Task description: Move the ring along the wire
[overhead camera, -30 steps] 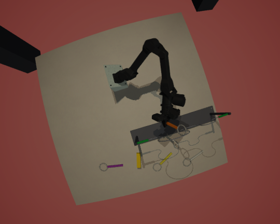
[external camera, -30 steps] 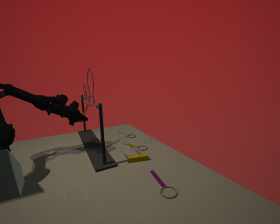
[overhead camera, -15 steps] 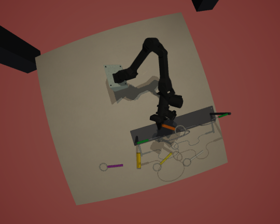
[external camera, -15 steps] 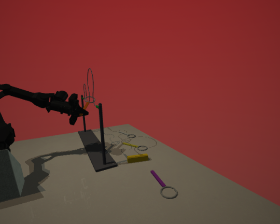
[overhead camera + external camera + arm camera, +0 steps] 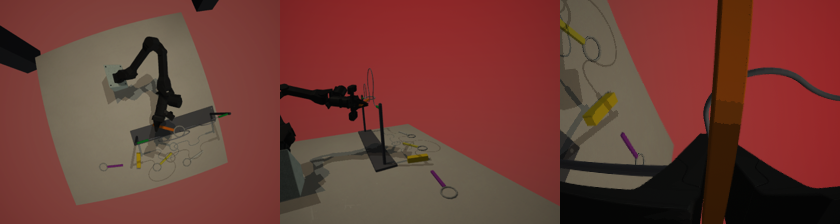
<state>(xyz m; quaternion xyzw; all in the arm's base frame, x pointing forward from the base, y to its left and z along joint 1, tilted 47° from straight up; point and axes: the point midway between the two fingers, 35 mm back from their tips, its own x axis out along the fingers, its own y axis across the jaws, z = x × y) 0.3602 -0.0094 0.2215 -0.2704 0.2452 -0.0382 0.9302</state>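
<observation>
My gripper tip is now 10 mm short of the orange-handled ring, 80 mm to the right of it and 20 mm below it. From my gripper tip the other things lie so: yellow-handled ring 280 mm ahead, 300 mm below; then grey-handled ring 320 mm ahead, 230 mm to the left, 300 mm below; then yellow block 200 mm ahead, 160 mm to the right, 290 mm below.
</observation>
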